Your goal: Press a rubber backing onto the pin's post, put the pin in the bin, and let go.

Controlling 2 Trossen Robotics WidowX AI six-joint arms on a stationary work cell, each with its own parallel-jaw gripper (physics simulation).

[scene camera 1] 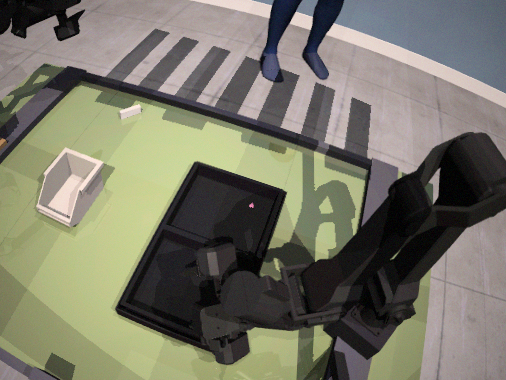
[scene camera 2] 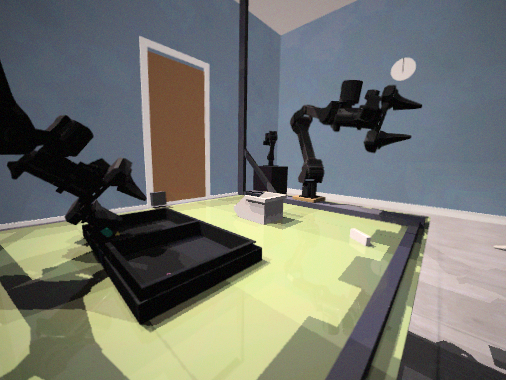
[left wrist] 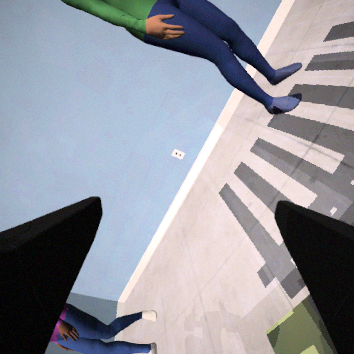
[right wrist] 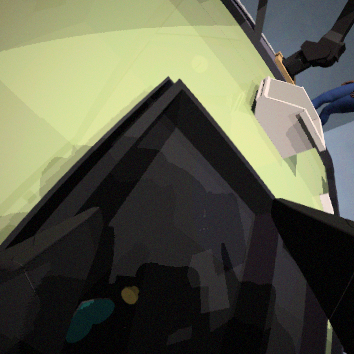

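Pixels of known places: left gripper, fingertip midpoint: (scene camera 2: 416,121) (left wrist: 189,207); right gripper, fingertip midpoint: (scene camera 1: 185,299) (scene camera 2: 133,209) (right wrist: 188,211); left arm's base at its link origin: (scene camera 2: 309,196) (right wrist: 287,68); right arm's base at its link origin: (scene camera 1: 373,313).
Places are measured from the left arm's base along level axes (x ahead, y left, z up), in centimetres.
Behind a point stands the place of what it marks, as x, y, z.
A teal heart-shaped pin (scene camera 2: 106,232) @[70.1, -10.1, -1.8] (right wrist: 90,320) @[70.5, -10.0, -2.0] lies in the black tray (scene camera 1: 240,177) @[61.9, 19.9, 0.6] (scene camera 2: 200,286) @[64.1, 21.4, -2.2]. A small yellow rubber backing (scene camera 2: 117,233) @[68.3, -8.3, -2.0] (right wrist: 130,295) @[68.3, -8.7, -1.9] lies beside it, a little apart. The pin's post cannot be made out. My right gripper (scene camera 2: 132,209) @[64.1, -10.6, 2.4] (right wrist: 188,211) @[64.1, -10.6, 2.4] is open and empty, low over the tray compartment with these pieces; its arm hides them in scene camera 1. My left gripper (scene camera 2: 416,121) @[8.5, 35.3, 26.0] (left wrist: 189,207) @[8.5, 35.3, 26.0] is open and empty, raised high at the far side. The light grey bin (scene camera 1: 90,200) @[35.7, 1.4, -1.7] (scene camera 2: 266,209) @[34.5, 6.6, 1.1] (right wrist: 287,117) @[35.7, -0.8, 1.4] stands upright on the table.
A tiny pink heart-shaped piece (scene camera 1: 251,205) (scene camera 2: 168,274) lies in the tray's other compartment, across a divider. A small white block (scene camera 1: 130,111) @[28.0, 29.4, -1.5] (scene camera 2: 360,237) @[28.6, 30.2, -1.9] lies near the table's edge. A dark frame (scene camera 1: 220,116) @[49.2, 38.6, -2.0] (scene camera 2: 385,305) @[51.2, 40.3, -1.2] borders the table.
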